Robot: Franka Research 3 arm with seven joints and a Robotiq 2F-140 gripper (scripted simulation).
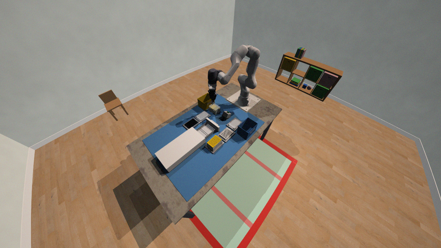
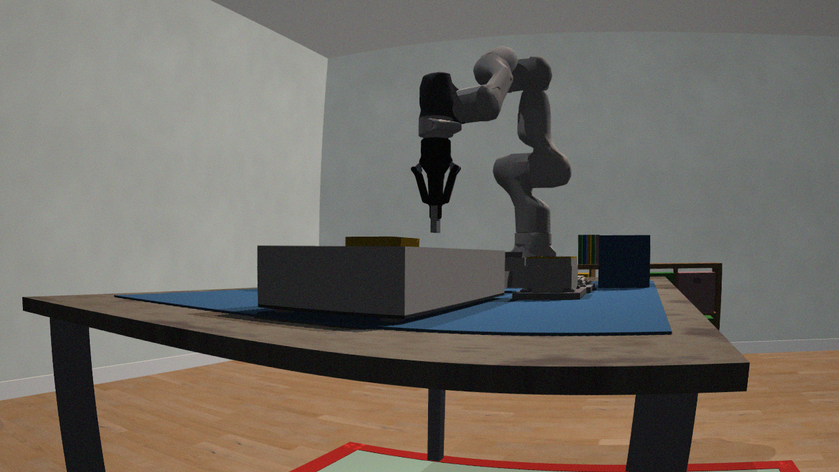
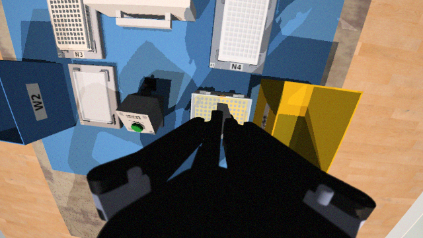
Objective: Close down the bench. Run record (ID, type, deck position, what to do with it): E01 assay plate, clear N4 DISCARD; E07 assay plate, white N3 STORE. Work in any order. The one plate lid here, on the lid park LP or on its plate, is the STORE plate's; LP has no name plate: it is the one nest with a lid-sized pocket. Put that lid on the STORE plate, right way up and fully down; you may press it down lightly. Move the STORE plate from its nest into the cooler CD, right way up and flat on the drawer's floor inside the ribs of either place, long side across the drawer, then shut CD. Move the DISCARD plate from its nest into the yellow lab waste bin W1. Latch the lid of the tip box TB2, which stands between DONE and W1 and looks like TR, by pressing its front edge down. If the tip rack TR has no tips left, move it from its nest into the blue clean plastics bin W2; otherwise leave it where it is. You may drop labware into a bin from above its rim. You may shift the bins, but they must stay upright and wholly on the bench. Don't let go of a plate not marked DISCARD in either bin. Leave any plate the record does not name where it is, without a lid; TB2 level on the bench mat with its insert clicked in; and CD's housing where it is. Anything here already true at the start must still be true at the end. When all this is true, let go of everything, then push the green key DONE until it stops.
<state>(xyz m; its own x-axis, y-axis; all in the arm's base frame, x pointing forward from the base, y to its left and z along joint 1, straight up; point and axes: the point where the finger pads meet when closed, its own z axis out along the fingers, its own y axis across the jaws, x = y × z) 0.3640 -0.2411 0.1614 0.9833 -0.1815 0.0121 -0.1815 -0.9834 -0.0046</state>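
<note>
Right now the TB2 lid is 30 mm behind my hand and 100 mm below it. From my hand the other things lie so: yellow bin W1 (60 mm behind, 150 mm to the right, 130 mm below); tip box TB2 (30 mm behind, 120 mm below); yellow insert (30 mm behind, 110 mm below).
</note>
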